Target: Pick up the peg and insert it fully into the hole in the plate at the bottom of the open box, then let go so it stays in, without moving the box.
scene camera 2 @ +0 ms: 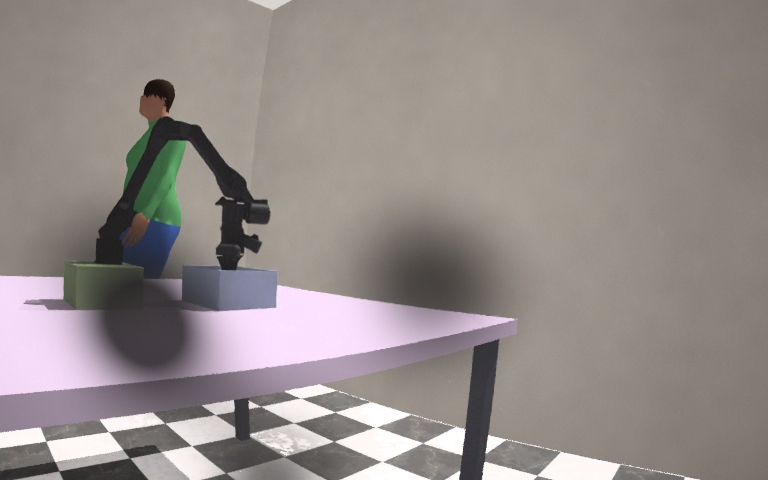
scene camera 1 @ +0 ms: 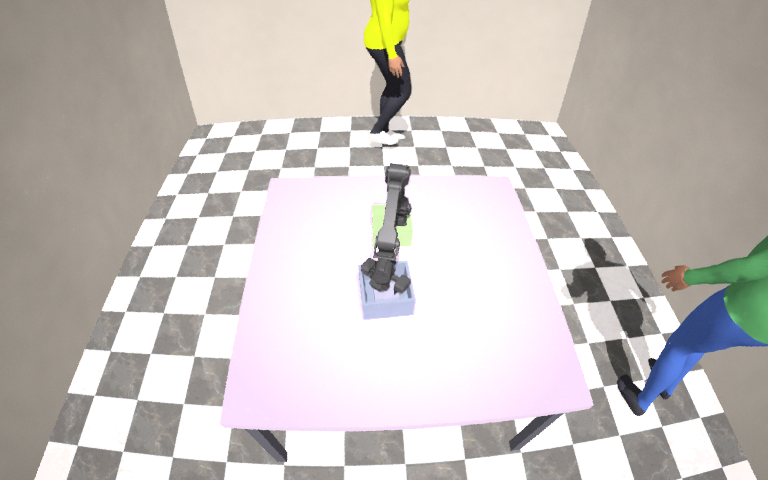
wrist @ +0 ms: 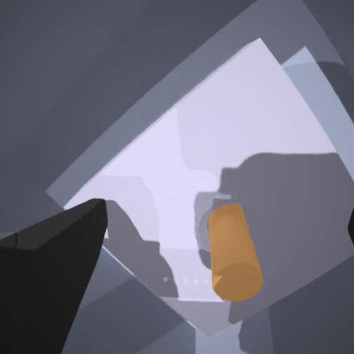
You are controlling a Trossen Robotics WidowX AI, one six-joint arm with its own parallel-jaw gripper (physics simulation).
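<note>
An orange cylindrical peg shows in the wrist view, right of the middle, its far end at the round hole mark in the pale plate. It looks roughly upright; how deep it sits cannot be told. The open blue-grey box stands on the table, with the plate at its bottom. My gripper is open and points down into the box. Its fingers stand wide apart on either side of the peg, without touching it. The peg is hidden in both scene views.
A green block stands at the arm's base, behind the box on the pink table. A person in green stands beside the table. A person in yellow is beyond its far edge.
</note>
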